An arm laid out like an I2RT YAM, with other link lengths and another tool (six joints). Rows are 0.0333 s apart.
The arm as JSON. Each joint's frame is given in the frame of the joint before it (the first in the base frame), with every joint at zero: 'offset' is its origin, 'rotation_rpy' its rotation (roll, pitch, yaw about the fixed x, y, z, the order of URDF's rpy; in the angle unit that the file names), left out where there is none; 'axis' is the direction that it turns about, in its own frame. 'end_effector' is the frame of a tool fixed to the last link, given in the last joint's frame.
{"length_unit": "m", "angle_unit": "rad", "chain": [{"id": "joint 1", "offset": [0.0, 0.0, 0.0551], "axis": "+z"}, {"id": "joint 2", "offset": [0.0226, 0.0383, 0.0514], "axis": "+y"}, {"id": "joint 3", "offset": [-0.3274, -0.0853, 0.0], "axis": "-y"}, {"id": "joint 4", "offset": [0.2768, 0.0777, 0.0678], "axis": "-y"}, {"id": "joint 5", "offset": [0.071, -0.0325, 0.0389], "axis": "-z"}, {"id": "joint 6", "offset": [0.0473, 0.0, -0.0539], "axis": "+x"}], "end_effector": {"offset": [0.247, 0.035, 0.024], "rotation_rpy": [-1.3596, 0.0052, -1.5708]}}
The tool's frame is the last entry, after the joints.
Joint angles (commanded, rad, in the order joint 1, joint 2, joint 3, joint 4, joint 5, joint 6), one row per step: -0.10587, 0.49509, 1.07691, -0.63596, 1.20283, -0.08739; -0.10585, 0.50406, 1.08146, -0.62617, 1.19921, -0.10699; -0.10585, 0.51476, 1.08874, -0.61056, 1.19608, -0.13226; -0.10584, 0.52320, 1.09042, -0.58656, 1.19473, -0.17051; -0.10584, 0.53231, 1.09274, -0.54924, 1.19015, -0.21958; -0.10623, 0.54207, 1.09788, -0.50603, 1.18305, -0.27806; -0.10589, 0.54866, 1.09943, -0.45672, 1.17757, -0.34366; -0.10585, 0.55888, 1.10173, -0.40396, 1.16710, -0.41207; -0.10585, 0.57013, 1.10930, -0.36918, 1.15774, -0.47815; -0.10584, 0.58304, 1.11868, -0.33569, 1.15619, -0.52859; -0.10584, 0.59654, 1.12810, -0.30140, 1.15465, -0.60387; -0.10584, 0.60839, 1.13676, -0.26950, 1.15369, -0.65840; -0.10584, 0.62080, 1.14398, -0.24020, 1.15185, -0.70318; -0.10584, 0.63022, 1.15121, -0.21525, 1.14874, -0.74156; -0.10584, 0.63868, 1.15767, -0.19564, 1.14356, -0.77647
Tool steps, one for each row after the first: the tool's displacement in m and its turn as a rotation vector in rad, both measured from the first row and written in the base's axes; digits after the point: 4 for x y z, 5 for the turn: 0.0037, 0.0003, 0.0021, -0.00549, 0.01356, 0.00400; 0.0074, 0.0005, 0.0060, -0.01331, 0.02580, 0.00750; 0.0113, 0.0006, 0.0093, -0.02522, 0.04556, 0.00923; 0.0161, 0.0010, 0.0152, -0.04166, 0.06247, 0.01372; 0.0212, 0.0018, 0.0232, -0.06207, 0.08037, 0.01949; 0.0253, 0.0025, 0.0313, -0.08546, 0.09946, 0.02315; 0.0315, 0.0037, 0.0401, -0.11107, 0.12047, 0.03013; 0.0366, 0.0048, 0.0472, -0.13499, 0.15281, 0.03568; 0.0397, 0.0048, 0.0548, -0.15289, 0.17156, 0.03333; 0.0431, 0.0048, 0.0614, -0.17753, 0.21396, 0.02937; 0.0455, 0.0046, 0.0683, -0.19600, 0.23796, 0.02501; 0.0486, 0.0045, 0.0742, -0.21152, 0.25708, 0.02186; 0.0509, 0.0047, 0.0800, -0.22566, 0.27131, 0.01992; 0.0536, 0.0051, 0.0848, -0.23925, 0.28713, 0.02032
